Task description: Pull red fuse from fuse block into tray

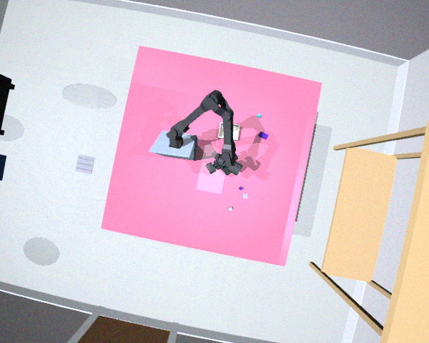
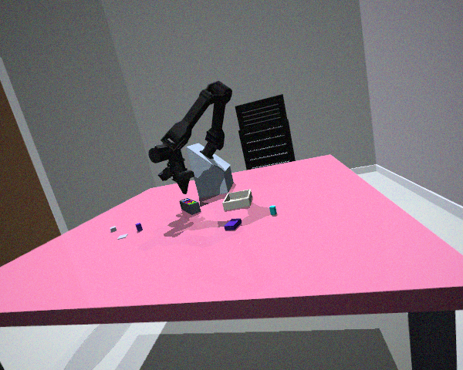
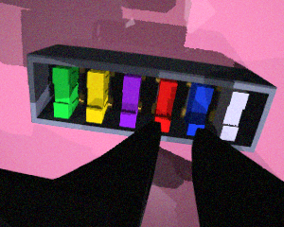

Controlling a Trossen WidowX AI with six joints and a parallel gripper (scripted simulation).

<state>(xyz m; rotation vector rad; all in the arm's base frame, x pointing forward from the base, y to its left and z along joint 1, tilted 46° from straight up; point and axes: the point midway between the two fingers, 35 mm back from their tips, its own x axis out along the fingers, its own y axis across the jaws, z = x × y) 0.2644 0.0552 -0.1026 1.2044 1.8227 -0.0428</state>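
Right now the red fuse is 50 mm below my gripper tip. From my gripper tip the other things lie so: purple block (240 mm ahead, 250 mm to the left, 60 mm below); then small dark blue piece (170 mm ahead, 130 mm to the right, 60 mm below); then white tray (220 mm to the left, 70 mm below).
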